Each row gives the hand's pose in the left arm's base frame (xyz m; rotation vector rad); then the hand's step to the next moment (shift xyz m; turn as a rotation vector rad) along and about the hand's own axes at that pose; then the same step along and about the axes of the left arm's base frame.
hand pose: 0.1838 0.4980 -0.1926 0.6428 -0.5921 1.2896
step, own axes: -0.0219 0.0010 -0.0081 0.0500 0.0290 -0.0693
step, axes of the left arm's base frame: -0.0046 -0.0087 -0.0212 -0.0165 0.0883 -0.0090
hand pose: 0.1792 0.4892 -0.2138 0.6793 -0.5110 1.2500
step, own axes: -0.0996 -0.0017 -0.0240 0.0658 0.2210 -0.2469
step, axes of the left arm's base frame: -0.0235 -0.0512 -0.0856 -0.2006 0.2574 -0.0872
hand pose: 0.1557 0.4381 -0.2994 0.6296 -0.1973 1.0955
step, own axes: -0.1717 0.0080 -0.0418 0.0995 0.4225 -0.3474
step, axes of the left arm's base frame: -0.0924 -0.1055 -0.1078 -0.3767 0.4015 -0.0775
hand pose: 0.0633 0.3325 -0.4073 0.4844 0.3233 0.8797
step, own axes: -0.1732 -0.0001 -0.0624 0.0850 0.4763 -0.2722
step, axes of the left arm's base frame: -0.1326 -0.1212 -0.0402 -0.3859 0.3988 0.0156
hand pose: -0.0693 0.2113 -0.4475 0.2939 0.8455 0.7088
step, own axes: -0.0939 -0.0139 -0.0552 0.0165 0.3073 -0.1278
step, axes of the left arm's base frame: -0.0787 -0.0756 0.0121 -0.2298 0.2330 0.0629
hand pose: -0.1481 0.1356 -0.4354 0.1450 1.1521 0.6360
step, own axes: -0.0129 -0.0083 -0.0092 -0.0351 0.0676 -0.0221
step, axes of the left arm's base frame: -0.0081 -0.0156 0.0030 -0.0550 0.0317 0.0475
